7 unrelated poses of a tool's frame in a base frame.
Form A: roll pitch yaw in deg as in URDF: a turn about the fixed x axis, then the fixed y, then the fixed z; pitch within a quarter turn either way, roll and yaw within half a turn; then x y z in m.
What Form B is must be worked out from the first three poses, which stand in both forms.
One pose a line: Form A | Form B
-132.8, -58.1, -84.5, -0.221, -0.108, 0.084 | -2.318, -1.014, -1.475, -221, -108, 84
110.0, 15.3, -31.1, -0.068, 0.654, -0.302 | 1.920, 0.267, -0.543, -68, 654, -302
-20.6, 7.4, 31.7, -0.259, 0.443, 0.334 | -0.360, 0.129, 0.553, -259, 443, 334
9.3, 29.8, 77.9, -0.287, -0.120, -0.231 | 0.162, 0.520, 1.360, -287, -120, -231
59.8, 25.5, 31.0, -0.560, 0.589, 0.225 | 1.044, 0.445, 0.541, -560, 589, 225
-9.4, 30.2, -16.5, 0.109, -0.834, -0.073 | -0.164, 0.527, -0.288, 109, -834, -73
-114.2, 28.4, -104.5, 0.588, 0.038, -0.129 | -1.993, 0.496, -1.824, 588, 38, -129
